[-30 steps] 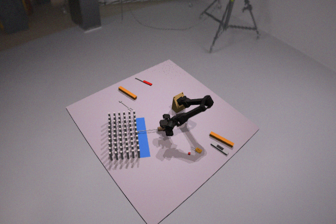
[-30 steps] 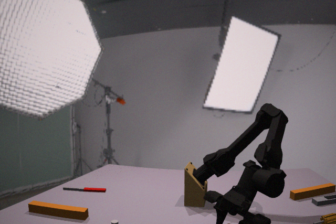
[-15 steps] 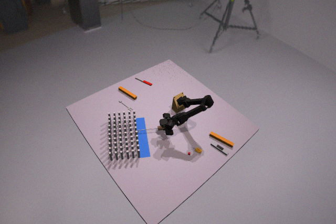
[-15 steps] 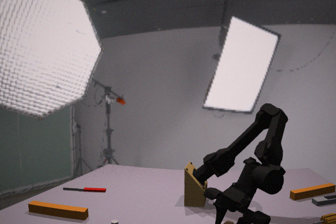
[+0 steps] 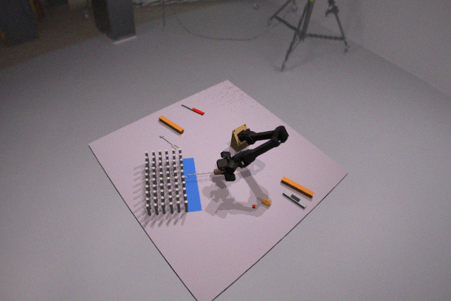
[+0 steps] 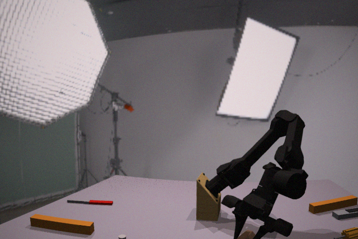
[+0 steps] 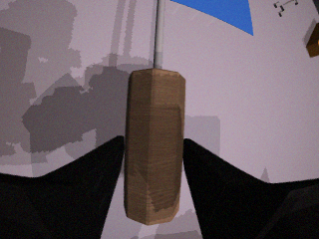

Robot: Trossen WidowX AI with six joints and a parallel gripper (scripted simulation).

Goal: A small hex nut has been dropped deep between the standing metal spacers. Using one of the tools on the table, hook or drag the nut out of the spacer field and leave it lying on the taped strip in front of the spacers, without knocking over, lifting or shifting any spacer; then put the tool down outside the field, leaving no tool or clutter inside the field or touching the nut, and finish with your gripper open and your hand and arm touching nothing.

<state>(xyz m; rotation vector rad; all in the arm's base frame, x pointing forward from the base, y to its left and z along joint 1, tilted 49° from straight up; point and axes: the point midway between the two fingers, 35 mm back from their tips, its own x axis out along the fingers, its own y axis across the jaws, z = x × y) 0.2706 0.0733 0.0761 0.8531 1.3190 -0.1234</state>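
Right now my gripper tip is 9 cm short of the hook tool and 5 cm to the left of it. The rest, counted from my gripper tip: red cube (1 cm ahead, 30 cm to the left, 3 cm below); then blue taped strip (18 cm ahead, 7 cm to the right, 4 cm below); then small yellow tool (6 cm behind, 32 cm to the left, 2 cm below).
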